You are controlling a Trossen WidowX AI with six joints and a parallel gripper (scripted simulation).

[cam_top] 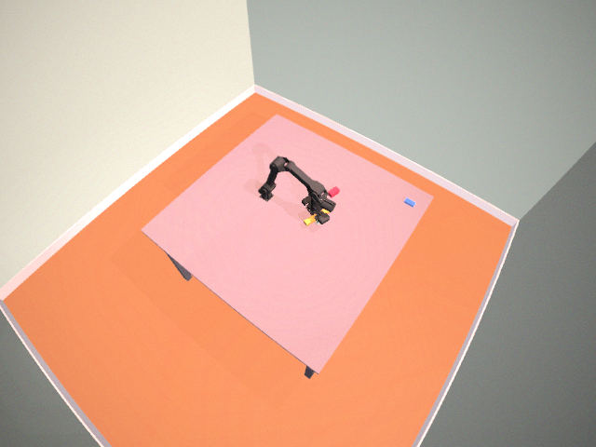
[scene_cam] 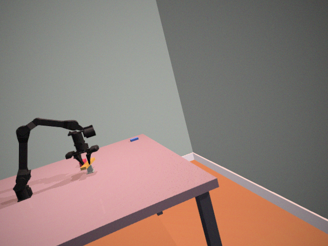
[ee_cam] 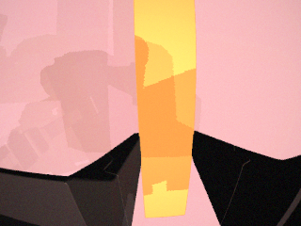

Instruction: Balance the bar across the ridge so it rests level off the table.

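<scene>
Right now the yellow-orange bar is 1 cm ahead of my gripper tip and 3 cm to the left of it. Round my gripper tip: flat blue block (39 cm ahead, 49 cm to the left, 5 cm below); red block (3 cm behind, 25 cm to the left, 4 cm below).
</scene>
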